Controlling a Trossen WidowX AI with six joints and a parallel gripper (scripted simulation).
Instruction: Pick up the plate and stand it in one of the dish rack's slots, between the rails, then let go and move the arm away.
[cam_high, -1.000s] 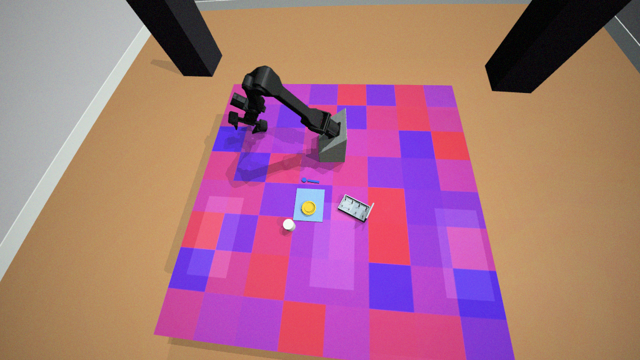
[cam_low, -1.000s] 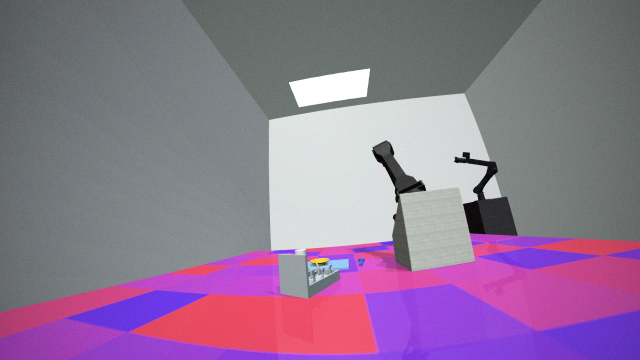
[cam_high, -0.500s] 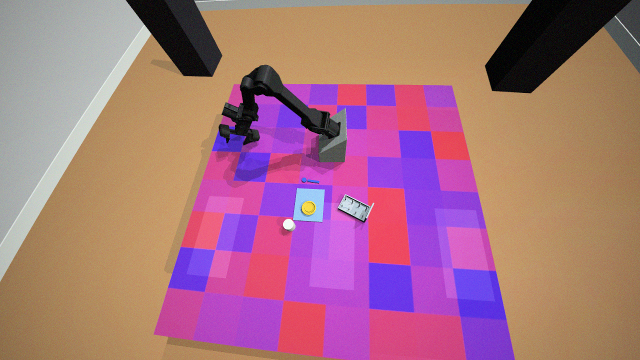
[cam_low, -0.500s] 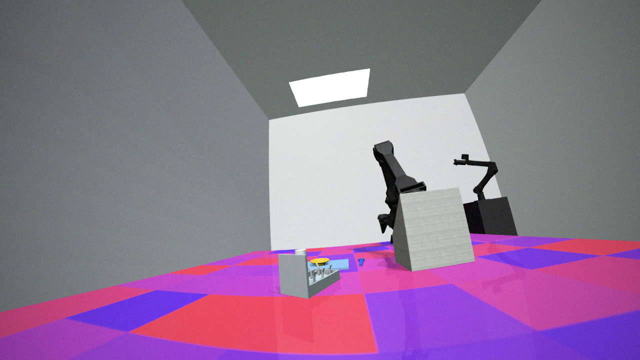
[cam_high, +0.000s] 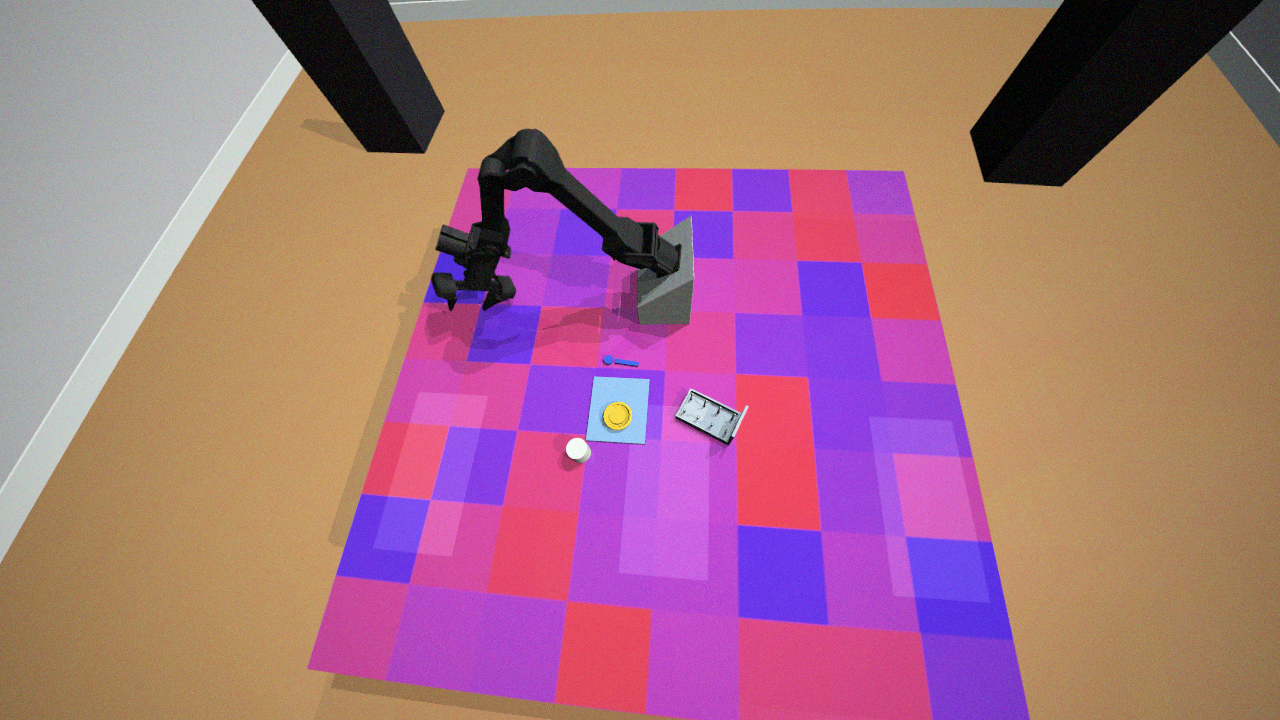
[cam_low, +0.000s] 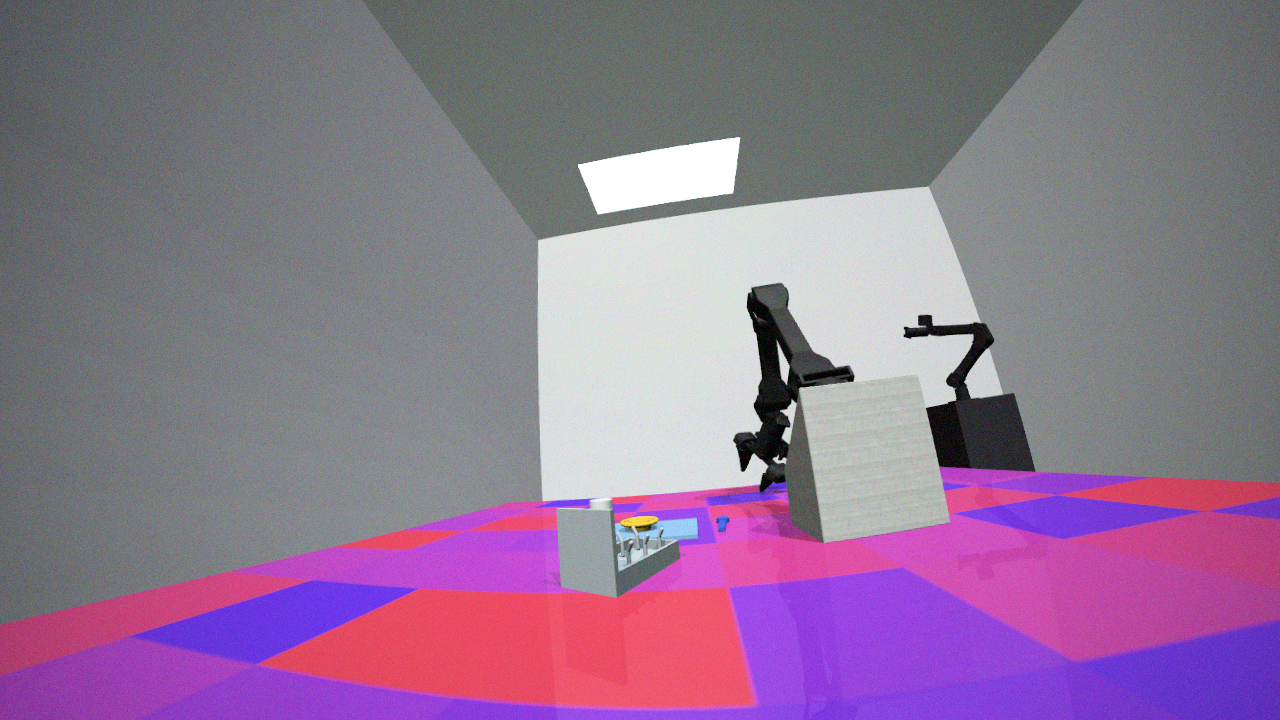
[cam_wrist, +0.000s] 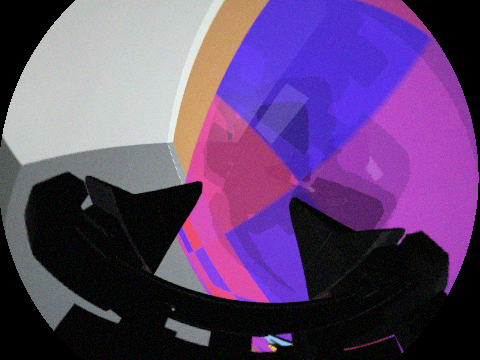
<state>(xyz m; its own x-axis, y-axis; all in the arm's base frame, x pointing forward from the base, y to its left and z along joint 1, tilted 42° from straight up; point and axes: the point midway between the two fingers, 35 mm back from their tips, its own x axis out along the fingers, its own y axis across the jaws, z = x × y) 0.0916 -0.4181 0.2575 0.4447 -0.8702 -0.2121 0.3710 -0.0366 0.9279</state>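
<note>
My gripper tip is 42 cm to the right of the yellow plate, 23 cm short of it and 1 cm above it. Also, from my gripper tip: white cup: 35 cm to the left, 32 cm ahead; then light blue mat: 42 cm to the left, 21 cm ahead, 2 cm below; then blue spoon: 40 cm to the left, 9 cm ahead, 2 cm below.
</note>
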